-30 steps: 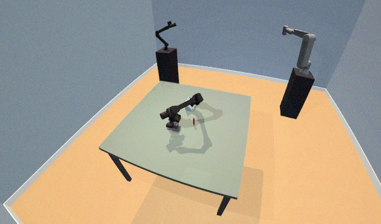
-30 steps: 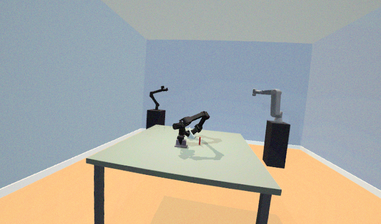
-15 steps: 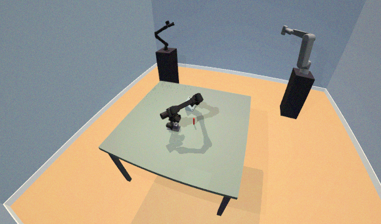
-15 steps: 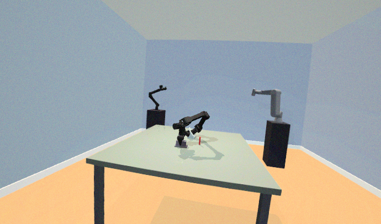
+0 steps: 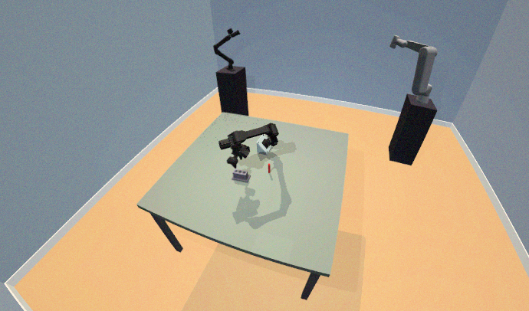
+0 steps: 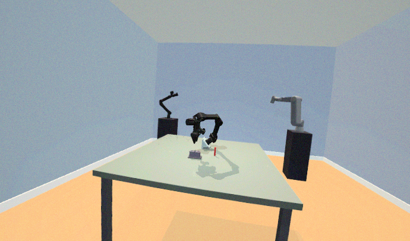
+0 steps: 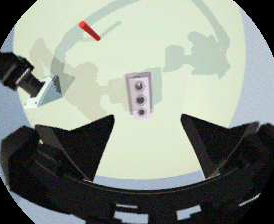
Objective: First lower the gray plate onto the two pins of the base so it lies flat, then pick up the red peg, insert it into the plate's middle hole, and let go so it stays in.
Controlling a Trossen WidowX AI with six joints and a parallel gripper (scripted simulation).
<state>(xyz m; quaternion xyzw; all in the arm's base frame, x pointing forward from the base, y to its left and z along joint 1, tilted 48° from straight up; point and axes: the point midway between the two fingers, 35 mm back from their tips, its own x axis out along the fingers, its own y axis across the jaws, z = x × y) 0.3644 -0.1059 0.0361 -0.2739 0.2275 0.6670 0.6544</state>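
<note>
The red peg is 13 cm behind my gripper tip, 17 cm to the left of it and 10 cm below it.
</note>
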